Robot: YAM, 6 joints.
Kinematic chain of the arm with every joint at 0, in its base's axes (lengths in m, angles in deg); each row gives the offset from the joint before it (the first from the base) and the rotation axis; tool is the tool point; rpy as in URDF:
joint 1: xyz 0 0 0.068 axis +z
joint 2: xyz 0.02 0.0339 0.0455 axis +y
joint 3: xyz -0.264 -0.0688 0 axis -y
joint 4: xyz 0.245 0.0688 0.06 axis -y
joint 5: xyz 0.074 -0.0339 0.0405 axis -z
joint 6: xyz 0.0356 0 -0.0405 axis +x
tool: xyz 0 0 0 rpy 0 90 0
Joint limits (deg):
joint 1: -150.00..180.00
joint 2: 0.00..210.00
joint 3: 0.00..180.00
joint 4: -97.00..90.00
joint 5: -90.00..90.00
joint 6: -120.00..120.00
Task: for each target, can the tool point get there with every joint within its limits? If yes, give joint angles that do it. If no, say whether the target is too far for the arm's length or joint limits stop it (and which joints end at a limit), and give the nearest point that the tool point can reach.
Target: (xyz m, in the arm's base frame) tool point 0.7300 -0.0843 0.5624
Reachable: no: too far | nearest point 0.5464 -0.0631 0.4463 | short by 0.218 m
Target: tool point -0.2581 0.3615 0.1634
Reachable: yes | joints 122.05 119.67 80.99 -10.21 -49.28 -80.61
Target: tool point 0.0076 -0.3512 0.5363
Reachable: yes | joints 94.53 29.87 117.11 67.72 -34.55 -75.16
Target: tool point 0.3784 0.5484 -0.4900
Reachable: no: too far | nearest point 0.2775 0.4021 -0.2894 | short by 0.268 m
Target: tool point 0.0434 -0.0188 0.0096
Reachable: yes | joints 129.78 188.48 19.42 -34.16 36.79 -18.18
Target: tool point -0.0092 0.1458 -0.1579
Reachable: yes | joints 106.59 177.01 35.11 61.38 66.95 99.06
